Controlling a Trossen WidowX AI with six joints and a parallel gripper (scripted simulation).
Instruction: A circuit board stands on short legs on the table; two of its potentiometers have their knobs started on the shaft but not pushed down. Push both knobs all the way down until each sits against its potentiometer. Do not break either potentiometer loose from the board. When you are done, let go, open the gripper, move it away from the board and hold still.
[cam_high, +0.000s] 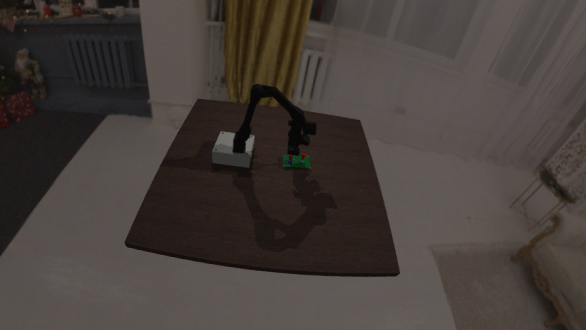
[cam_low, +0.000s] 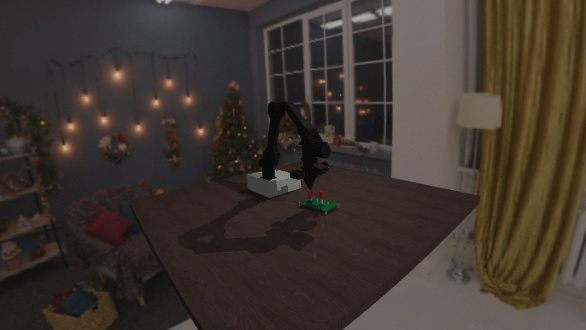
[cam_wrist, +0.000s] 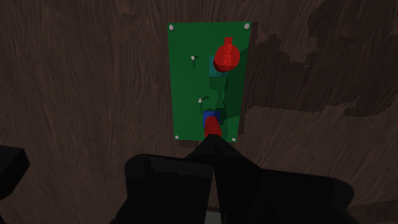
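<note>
Right now my gripper tip is 7 cm short of the knob, 1 cm to the left of it and 1 cm above it.
</note>
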